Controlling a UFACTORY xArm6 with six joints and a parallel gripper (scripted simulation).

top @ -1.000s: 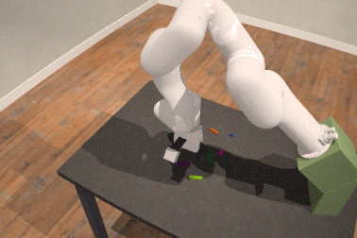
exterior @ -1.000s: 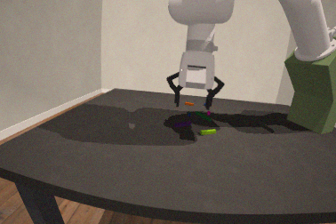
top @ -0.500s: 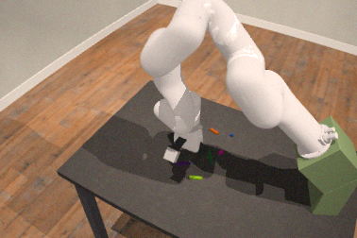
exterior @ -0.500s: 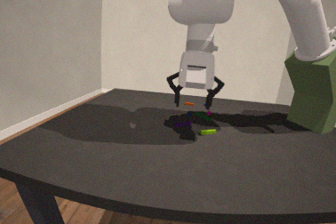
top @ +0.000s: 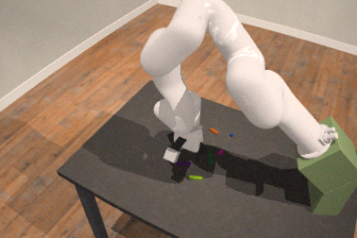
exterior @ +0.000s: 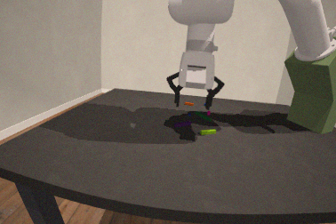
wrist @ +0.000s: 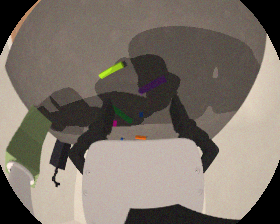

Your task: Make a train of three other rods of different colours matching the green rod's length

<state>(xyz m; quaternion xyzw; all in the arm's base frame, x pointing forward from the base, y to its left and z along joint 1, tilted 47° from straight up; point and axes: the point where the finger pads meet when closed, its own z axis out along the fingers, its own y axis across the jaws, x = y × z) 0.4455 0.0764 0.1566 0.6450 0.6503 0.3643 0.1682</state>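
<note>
Right now the green rod is 40 mm behind my hand, 100 mm to the right of it and 70 mm below it. From my hand the other things lie so: purple rod: 20 mm ahead, 10 mm to the right, 70 mm below; then lime rod: 60 mm behind, 20 mm to the left, 70 mm below; then magenta rod: 70 mm behind, 150 mm to the right, 70 mm below.
</note>
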